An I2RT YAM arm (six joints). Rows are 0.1 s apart.
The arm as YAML. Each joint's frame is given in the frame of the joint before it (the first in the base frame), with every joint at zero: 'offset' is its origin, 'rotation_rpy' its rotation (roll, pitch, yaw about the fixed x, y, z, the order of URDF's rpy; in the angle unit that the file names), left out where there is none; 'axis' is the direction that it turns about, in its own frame. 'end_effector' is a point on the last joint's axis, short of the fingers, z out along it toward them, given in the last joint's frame.
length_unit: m
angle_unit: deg
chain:
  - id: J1
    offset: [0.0, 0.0, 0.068]
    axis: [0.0, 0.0, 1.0]
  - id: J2
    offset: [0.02, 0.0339, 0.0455]
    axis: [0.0, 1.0, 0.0]
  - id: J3
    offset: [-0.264, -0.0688, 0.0]
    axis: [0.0, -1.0, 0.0]
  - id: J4
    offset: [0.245, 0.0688, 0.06]
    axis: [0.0, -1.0, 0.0]
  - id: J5
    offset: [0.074, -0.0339, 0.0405]
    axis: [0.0, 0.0, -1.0]
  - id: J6
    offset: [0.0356, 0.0, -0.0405]
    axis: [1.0, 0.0, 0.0]
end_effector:
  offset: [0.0, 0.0, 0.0]
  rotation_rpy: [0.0, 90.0, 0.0]
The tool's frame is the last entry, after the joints.
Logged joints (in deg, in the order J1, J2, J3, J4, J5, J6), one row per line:
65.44, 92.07, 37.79, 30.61, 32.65, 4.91
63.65, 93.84, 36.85, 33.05, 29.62, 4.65
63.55, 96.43, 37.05, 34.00, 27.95, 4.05
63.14, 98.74, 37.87, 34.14, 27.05, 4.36
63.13, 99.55, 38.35, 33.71, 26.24, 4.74
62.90, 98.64, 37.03, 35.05, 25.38, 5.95
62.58, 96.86, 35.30, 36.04, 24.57, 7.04
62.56, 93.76, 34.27, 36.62, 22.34, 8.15
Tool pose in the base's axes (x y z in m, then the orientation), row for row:
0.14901, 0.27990, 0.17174, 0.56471, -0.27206, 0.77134, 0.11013
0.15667, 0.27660, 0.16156, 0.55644, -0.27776, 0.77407, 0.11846
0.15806, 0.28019, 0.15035, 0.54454, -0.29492, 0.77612, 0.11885
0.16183, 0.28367, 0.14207, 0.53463, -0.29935, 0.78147, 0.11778
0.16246, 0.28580, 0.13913, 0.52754, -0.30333, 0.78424, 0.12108
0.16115, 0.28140, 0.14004, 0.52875, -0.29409, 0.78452, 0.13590
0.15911, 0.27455, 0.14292, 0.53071, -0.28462, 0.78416, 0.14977
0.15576, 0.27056, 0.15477, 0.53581, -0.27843, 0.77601, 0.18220
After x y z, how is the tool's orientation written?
As a quaternion, w x y z.
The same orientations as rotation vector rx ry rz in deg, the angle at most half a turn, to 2 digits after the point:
-36.67, 103.96, 14.84
-37.57, 104.70, 16.02
-40.09, 105.50, 16.16
-40.86, 106.68, 16.08
-41.53, 107.38, 16.58
-40.25, 107.36, 18.60
-38.92, 107.22, 20.48
-37.99, 105.88, 24.86

